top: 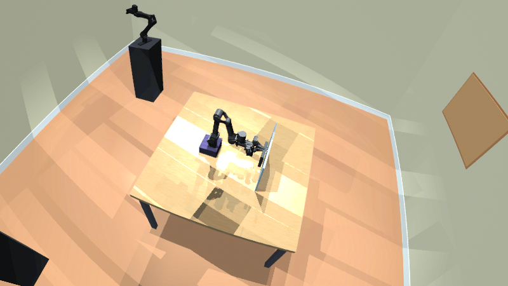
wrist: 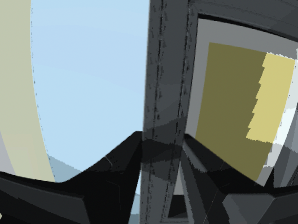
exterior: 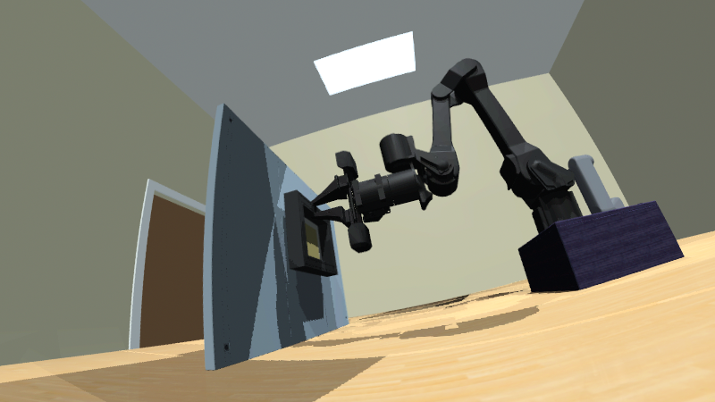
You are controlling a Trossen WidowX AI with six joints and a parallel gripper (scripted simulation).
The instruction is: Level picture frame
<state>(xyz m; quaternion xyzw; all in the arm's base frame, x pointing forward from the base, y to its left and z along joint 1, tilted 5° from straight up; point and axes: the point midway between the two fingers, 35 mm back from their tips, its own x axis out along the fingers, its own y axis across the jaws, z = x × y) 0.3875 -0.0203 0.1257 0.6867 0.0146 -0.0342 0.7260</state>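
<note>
Right now the picture frame is 50 mm below my gripper tip and 10 mm ahead of it. From my gripper tip the other things lie so: wall panel (70 mm below, 20 mm ahead).
</note>
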